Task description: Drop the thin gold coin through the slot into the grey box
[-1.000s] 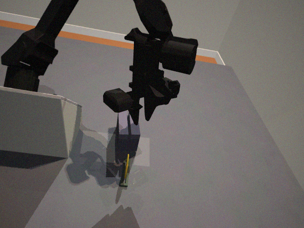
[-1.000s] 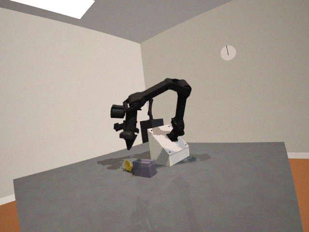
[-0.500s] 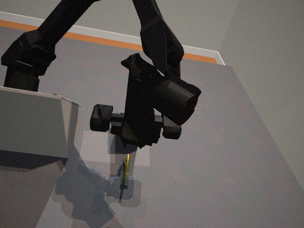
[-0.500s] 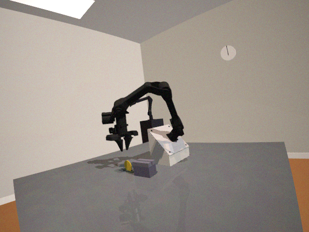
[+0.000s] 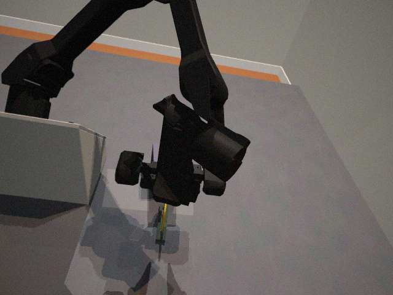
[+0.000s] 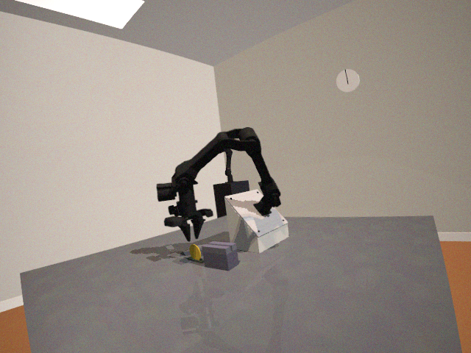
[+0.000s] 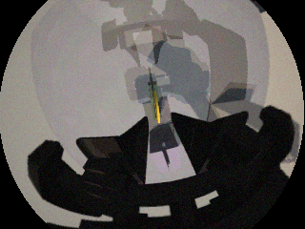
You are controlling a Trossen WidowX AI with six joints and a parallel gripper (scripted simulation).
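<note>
Now: the gold coin 5 cm below my gripper tip.
</note>
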